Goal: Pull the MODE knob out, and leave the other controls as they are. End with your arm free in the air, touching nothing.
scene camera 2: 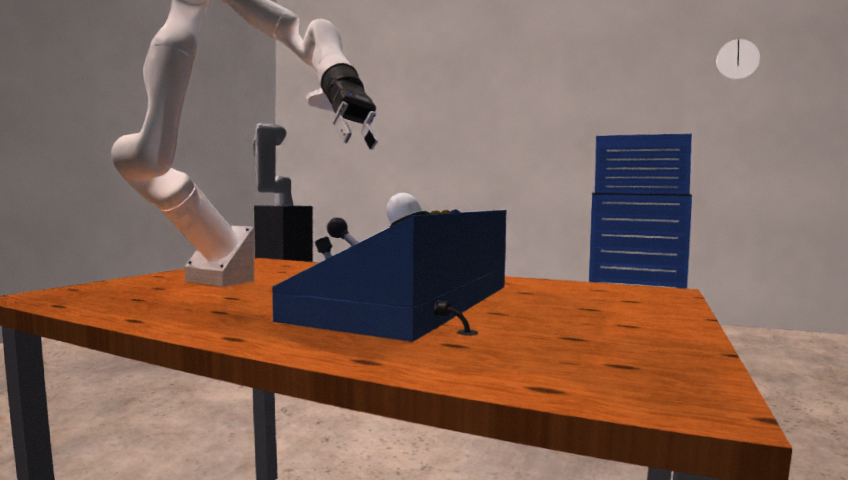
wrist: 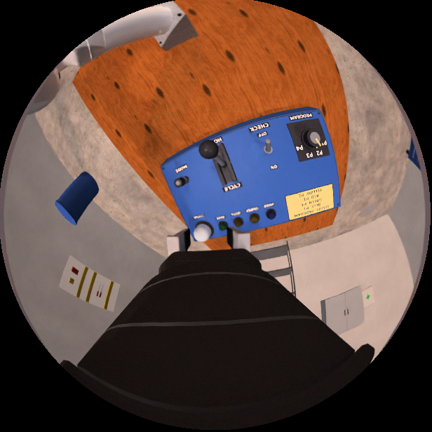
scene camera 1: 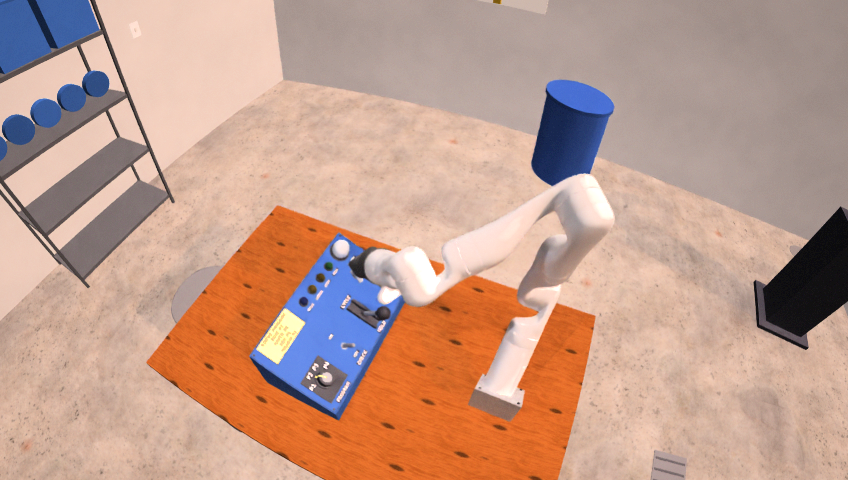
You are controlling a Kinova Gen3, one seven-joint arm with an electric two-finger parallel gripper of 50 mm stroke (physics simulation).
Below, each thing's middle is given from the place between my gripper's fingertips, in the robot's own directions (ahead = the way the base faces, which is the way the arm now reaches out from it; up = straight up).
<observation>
Now: the blue console (scene camera 2: 427,268) 8 cm ahead of my hand, 8 cm to the left of it and 21 cm below it.
</observation>
